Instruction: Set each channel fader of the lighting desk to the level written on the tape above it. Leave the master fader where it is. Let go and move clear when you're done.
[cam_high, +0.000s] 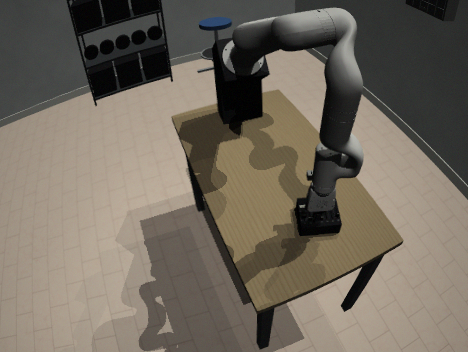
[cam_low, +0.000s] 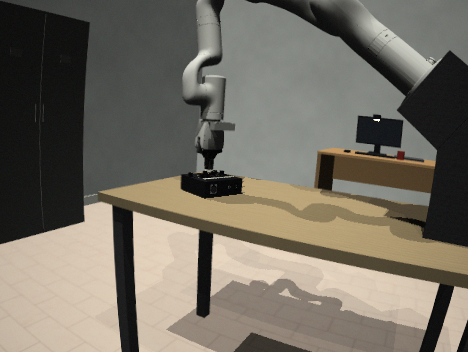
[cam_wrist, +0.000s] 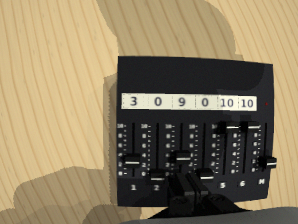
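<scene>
The fader cap lies 4 cm behind my hand, 3 cm below it and 2 cm to the right of it. From my hand the other things lie so: master fader (8 cm to the left, 4 cm ahead, 3 cm below).
</scene>
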